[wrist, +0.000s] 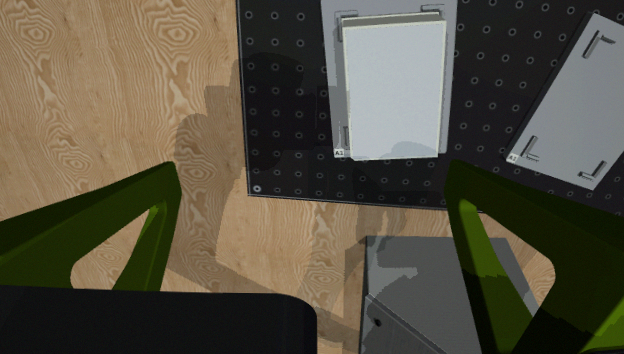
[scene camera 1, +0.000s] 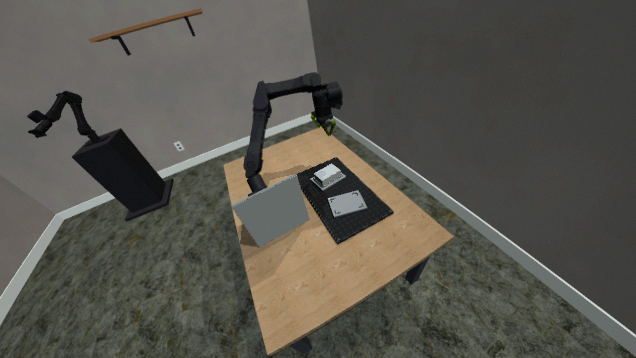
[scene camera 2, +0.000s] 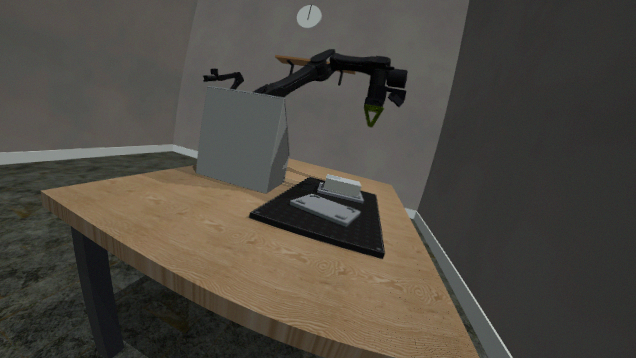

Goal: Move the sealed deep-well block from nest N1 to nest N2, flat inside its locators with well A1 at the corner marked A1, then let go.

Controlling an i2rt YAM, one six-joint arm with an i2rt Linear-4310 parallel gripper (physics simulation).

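Places are measured from the arm's base along level axes (x ahead, y left, z up), in millimetres.
Pixels of known places: gripper, fingertip midpoint: [wrist: 312, 175] [scene camera 1: 324, 131] [scene camera 2: 369, 126]; arm's base, origin of the base link: [scene camera 1: 261, 193] [scene camera 2: 246, 118].
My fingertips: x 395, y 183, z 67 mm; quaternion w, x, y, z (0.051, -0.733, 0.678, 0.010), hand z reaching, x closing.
Note:
For each thing: its top centre in the pictures, then the offset to it from my fingertips. Level surfaces: height alone.
- sealed deep-well block, middle of its top: [wrist: 394, 97] [scene camera 2: 343, 179] [scene camera 1: 327, 171] 58 mm right, 43 mm back, 209 mm down
- Nest N2, middle of its top: [wrist: 598, 114] [scene camera 2: 327, 204] [scene camera 1: 346, 201] 273 mm right, 46 mm back, 244 mm down
- black perforated board, middle of its top: [wrist: 495, 94] [scene camera 2: 333, 200] [scene camera 1: 336, 191] 168 mm right, 46 mm back, 262 mm down
- wooden table, its level: 275 mm down
The sealed deep-well block [scene camera 1: 328, 173] [scene camera 2: 342, 185] [wrist: 395, 92] is white and sits on nest N1 [scene camera 1: 320, 185] [scene camera 2: 356, 198] [wrist: 329, 80], a grey plate whose A1 label shows at a lower corner in the wrist view. Nest N2 [scene camera 1: 347, 203] [scene camera 2: 325, 209] [wrist: 575, 110] is a bare grey plate with corner locators, turned at an angle to N1, its A1 label at the lower left corner in the wrist view. My gripper [scene camera 1: 323, 125] [scene camera 2: 371, 125] [wrist: 312, 175] is open and empty, high above the table and away from the block.
Both nests are on a black perforated board [scene camera 1: 367, 220] [scene camera 2: 310, 226] [wrist: 285, 120] on the wooden table [scene camera 1: 320, 280] [scene camera 2: 200, 225] [wrist: 115, 125]. A tall grey panel-like box [scene camera 1: 275, 212] [scene camera 2: 240, 137] [wrist: 415, 265] stands beside the board, near the arm's base. A second dark arm on a pedestal [scene camera 1: 125, 170] stands apart.

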